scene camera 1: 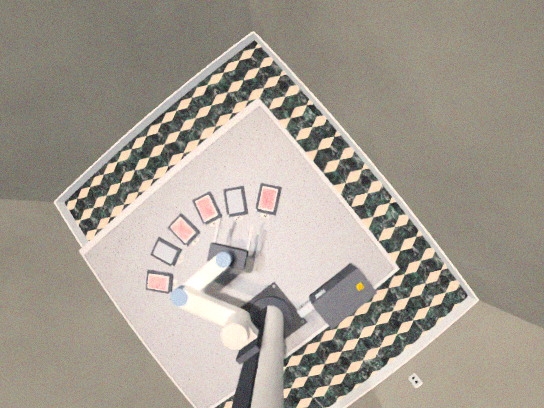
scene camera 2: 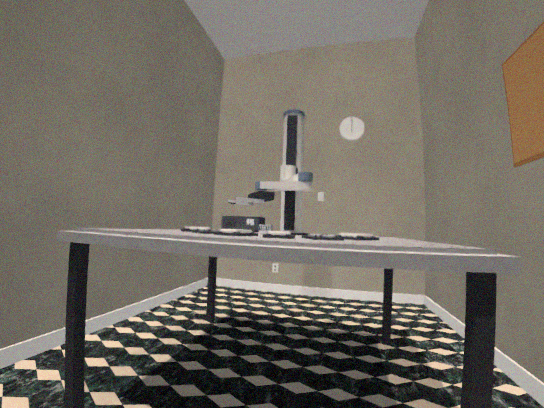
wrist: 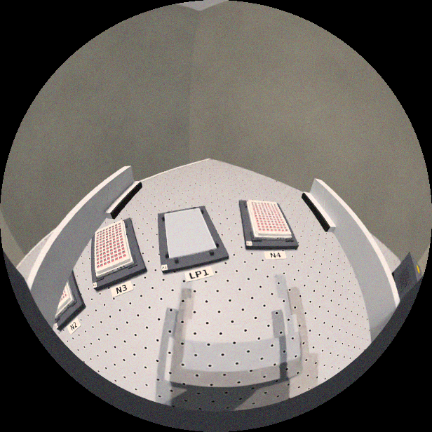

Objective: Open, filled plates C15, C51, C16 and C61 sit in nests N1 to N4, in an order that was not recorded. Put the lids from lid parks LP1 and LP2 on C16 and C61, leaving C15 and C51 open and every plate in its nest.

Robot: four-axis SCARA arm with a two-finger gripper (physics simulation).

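Places are measured from the arm's base along level axes (x back, y left, z down), in millimetres.
Where they show: gripper, between the fingertips: (scene camera 1: 236,222) (scene camera 2: 231,200); arm's base, origin of its link: (scene camera 1: 270,316).
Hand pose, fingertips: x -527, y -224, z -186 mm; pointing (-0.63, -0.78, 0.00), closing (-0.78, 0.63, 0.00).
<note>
Each offset is from my fingertips to the top centre of the thing. "*": to the spot under its first point.
Open plates with red wells sit in nests N1 {dx -32, dy +619, dz +147 mm} (scene camera 1: 159,281), N2 {dx -177, dy +304, dz +147 mm} (scene camera 1: 183,229) (wrist: 65,299), N3 {dx -186, dy +116, dz +147 mm} (scene camera 1: 206,208) (wrist: 113,247) and N4 {dx -6, dy -191, dz +147 mm} (scene camera 1: 268,199) (wrist: 269,219). No plate's name can be read. A pale lid {dx -113, dy -38, dz +155 mm} (scene camera 1: 235,201) (wrist: 191,234) lies flat in lid park LP1 (wrist: 220,253), between N3 and N4. Another pale lid {dx -143, dy +475, dz +155 mm} (scene camera 1: 166,251) lies in lid park LP2, between N1 and N2. My gripper (scene camera 1: 235,226) (wrist: 224,176) is open and empty, above the table on the arm's side of LP1. In scene camera 2 the gripper (scene camera 2: 232,201) hangs well above the table.
The nests and lid parks form an arc on the pale table (scene camera 1: 320,220) (scene camera 2: 425,252) around the arm's base (scene camera 1: 287,312). A dark box {* dx +634, dy -172, dz +58 mm} (scene camera 1: 342,297) (scene camera 2: 242,222) (wrist: 407,276) stands beside the base. The arm's column (scene camera 2: 293,145) rises behind the plates in scene camera 2.
</note>
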